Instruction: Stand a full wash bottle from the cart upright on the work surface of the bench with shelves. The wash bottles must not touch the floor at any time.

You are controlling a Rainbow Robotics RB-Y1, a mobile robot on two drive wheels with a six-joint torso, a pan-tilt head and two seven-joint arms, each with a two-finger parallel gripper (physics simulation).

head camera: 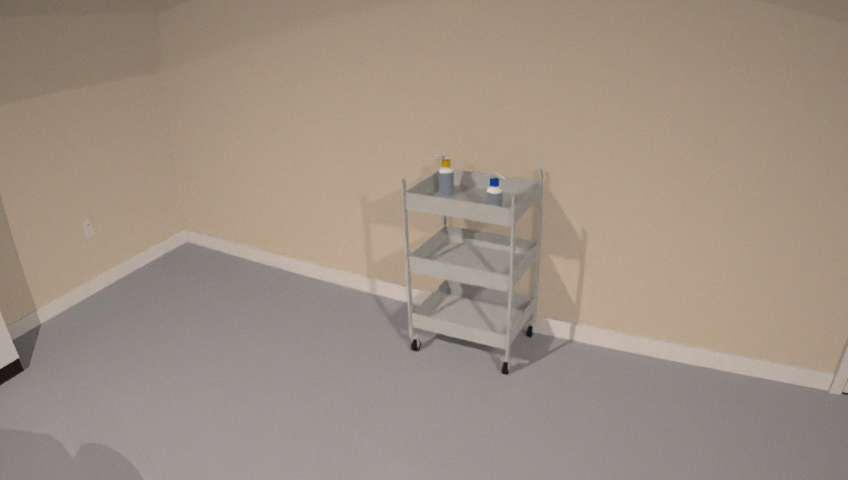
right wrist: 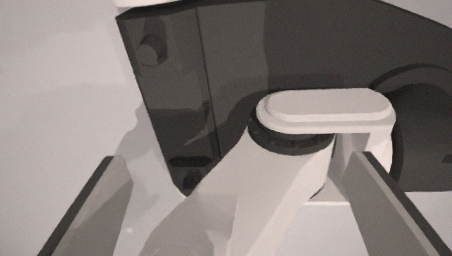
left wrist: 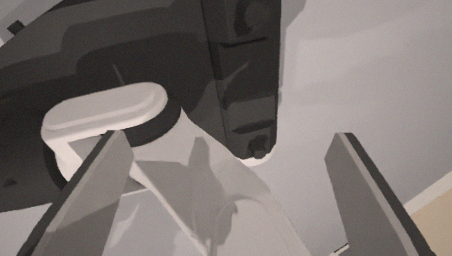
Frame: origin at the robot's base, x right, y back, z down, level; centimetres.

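Where they show: left gripper, fingertip midpoint: [left wrist: 228, 144]; right gripper, fingertip midpoint: [right wrist: 237, 168].
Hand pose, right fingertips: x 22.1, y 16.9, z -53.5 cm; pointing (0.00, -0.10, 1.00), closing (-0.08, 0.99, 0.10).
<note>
After its pixels a point has its place.
A three-tier grey cart [head camera: 458, 208] @(z -69.7, x 14.8, y -185.6 cm) stands on the floor near the wall, right of centre in the head view. On its top tier stand two upright wash bottles. The bottle with the yellow cap [head camera: 446, 181] @(z -72.8, x 11.9, y -207.5 cm) is at the left. The bottle with the blue cap [head camera: 494, 193] @(z -76.2, x 27.6, y -182.5 cm) is at the right, near the front wall of the tier, which hides its lower part. Both look filled with something grey-blue. My left gripper [left wrist: 228, 144] @(z -54.2, x -21.3, y 10.8 cm) is open and empty, away from the cart. My right gripper [right wrist: 237, 168] @(z -53.5, x 22.1, y 16.9 cm) is open and empty too. The bench with shelves does not show in the head view.
The cart's wheels rest on the grey floor [head camera: 267, 368] @(z 0.0, x -68.9, y -184.7 cm). A beige wall [head camera: 297, 148] @(z -73.4, x -60.1, y -271.8 cm) with a white baseboard runs behind it. The lower corner of a white cabinet [head camera: 7, 347] @(z -18.6, x -204.9, y -166.7 cm) shows at the left edge. A door frame [head camera: 840, 374] @(z -10.8, x 178.8, y -129.3 cm) shows at the right edge.
</note>
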